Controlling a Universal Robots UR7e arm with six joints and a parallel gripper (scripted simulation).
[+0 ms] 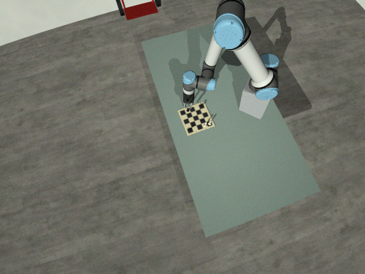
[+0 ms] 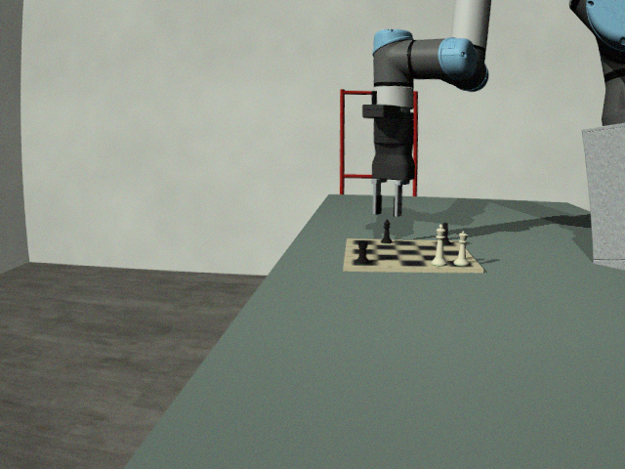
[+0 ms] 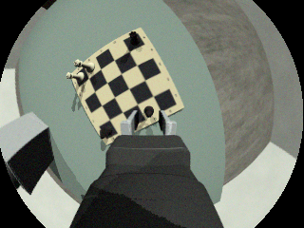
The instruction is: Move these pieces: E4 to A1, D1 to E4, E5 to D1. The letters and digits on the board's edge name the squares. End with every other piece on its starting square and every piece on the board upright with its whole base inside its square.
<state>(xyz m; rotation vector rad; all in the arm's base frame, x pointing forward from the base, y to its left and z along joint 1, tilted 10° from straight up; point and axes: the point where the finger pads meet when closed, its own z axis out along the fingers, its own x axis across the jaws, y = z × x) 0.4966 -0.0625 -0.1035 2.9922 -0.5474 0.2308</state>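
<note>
Right now the dark piece is 16 cm to the left of my hand, 5 cm below it and 3 cm ahead of it. Round my hand: white king 15 cm to the left, 9 cm behind, 4 cm below; white queen 14 cm to the left, 13 cm behind, 4 cm below; chessboard 8 cm to the left, 7 cm below, 4 cm behind.
</note>
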